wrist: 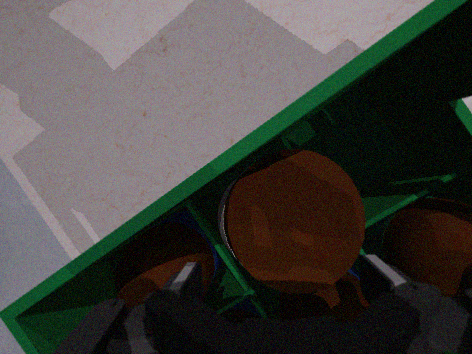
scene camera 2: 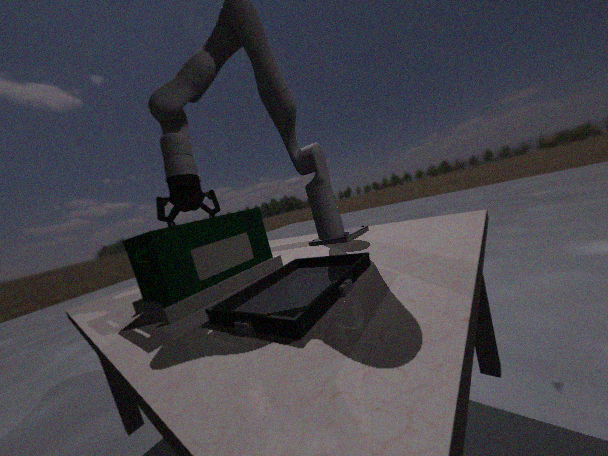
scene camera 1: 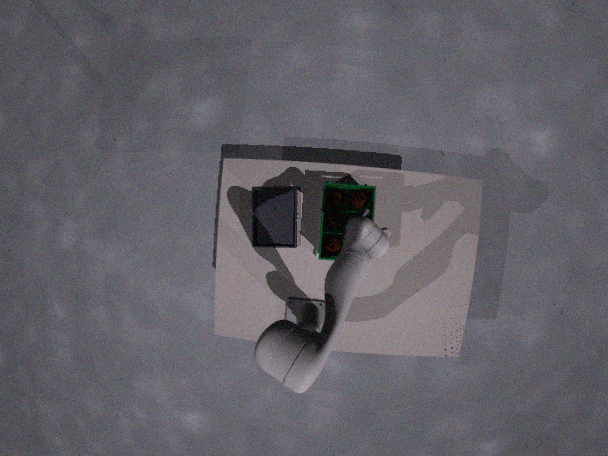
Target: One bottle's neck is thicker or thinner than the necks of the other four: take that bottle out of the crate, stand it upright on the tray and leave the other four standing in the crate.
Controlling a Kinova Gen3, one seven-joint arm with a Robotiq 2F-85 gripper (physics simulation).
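Pixels of known places: gripper, between the fingertips: [wrist: 278,275]; arm's base, origin of its link: [scene camera 2: 331,235] [scene camera 1: 308,313].
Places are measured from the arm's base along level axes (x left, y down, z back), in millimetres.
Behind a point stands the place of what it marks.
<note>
The green crate [scene camera 1: 321,220] {x 1, y -160, z -411 mm} [scene camera 2: 160,262] {x 9, y -99, z -543 mm} [wrist: 300,114] {x -181, y -160, z -366 mm} holds brown bottles in its compartments. A large round brown bottle surface [wrist: 295,220] {x -137, y -142, z -393 mm} fills the middle of the wrist view, with a pale edge at its left; no neck can be made out on it. Two more bottles show in the wrist view, one at the left [wrist: 165,272] {x -140, y -109, z -491 mm} and one at the right [wrist: 430,245] {x -75, y -103, z -334 mm}. My gripper [scene camera 2: 193,220] [wrist: 278,275] {x -114, y -136, z -417 mm} is open with nothing between its fingers, low over the crate's top. Neck thicknesses cannot be compared. The black tray [scene camera 1: 275,215] {x 201, y 9, z -405 mm} [scene camera 2: 290,290] {x 191, y 10, z -405 mm} bears no bottle.
The tray and crate stand side by side on the pale table [scene camera 1: 400,325] {x -419, y 15, z 9 mm} [scene camera 2: 320,400] {x 385, y 15, z -562 mm}, with a narrow gap between them. The crate has raised walls and thin green dividers [wrist: 232,267] {x -112, y -79, z -459 mm}. The arm covers the crate's near right part in scene camera 1. Dark shadows cross the table.
</note>
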